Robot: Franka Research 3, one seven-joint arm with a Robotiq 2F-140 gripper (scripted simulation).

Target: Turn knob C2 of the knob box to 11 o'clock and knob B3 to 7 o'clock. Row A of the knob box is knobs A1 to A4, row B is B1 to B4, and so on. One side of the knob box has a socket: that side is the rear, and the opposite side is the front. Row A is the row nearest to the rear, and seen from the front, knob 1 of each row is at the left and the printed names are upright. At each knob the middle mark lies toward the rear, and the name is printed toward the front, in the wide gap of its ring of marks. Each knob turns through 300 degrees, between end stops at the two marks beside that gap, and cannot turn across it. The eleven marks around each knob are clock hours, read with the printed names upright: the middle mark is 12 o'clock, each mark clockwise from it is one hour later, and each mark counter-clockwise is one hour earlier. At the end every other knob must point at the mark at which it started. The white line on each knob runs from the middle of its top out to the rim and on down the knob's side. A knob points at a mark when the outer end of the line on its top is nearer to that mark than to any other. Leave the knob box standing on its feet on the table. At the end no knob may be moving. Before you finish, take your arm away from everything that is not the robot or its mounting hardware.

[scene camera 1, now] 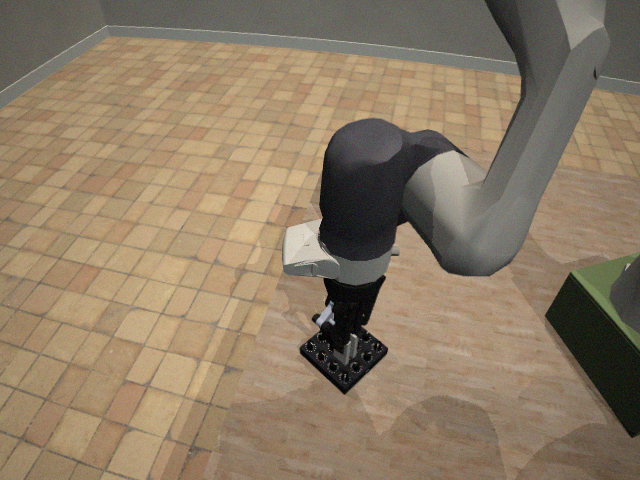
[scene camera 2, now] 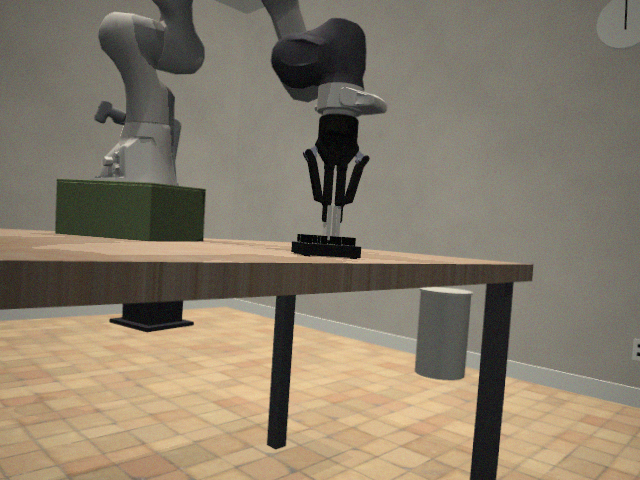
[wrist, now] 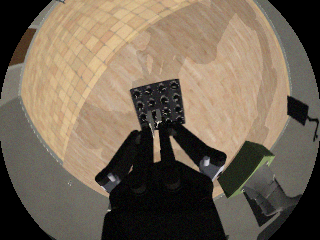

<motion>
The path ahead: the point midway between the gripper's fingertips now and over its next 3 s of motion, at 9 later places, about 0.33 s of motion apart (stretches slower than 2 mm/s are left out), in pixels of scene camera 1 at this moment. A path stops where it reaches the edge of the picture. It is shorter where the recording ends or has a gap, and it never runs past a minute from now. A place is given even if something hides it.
My gripper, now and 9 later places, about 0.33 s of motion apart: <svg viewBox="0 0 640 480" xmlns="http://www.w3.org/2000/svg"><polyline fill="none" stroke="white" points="344,355 343,355 344,355 343,352 343,345 344,344 344,332 345,319 345,318 345,319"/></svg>
</motion>
